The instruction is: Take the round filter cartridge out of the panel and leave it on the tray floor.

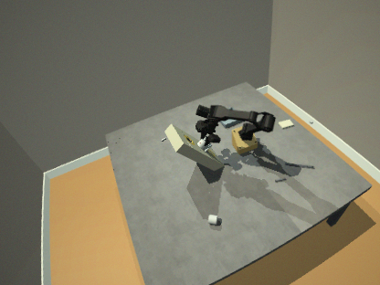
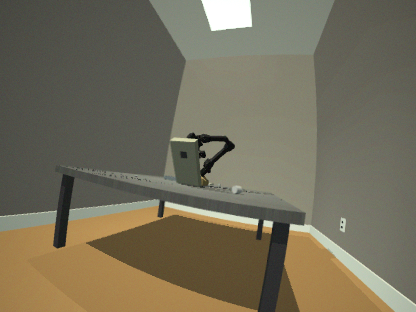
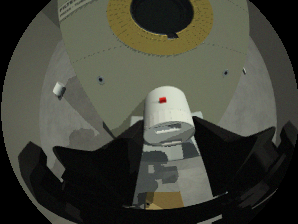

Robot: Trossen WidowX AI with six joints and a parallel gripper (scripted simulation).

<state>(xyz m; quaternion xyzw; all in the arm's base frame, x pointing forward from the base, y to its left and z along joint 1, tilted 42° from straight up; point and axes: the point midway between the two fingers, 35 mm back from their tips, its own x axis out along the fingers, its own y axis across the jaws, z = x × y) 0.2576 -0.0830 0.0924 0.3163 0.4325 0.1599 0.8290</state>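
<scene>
Now: gripper tip 40 mm short of the cream service panel and 20 mm above it. The rest, counted from my gripper tip: blue-grey tray: 340 mm behind, 280 mm to the right, 160 mm below; flat cream piece: 640 mm behind, 160 mm below; white round filter cartridge: right at my gripper tip.
</scene>
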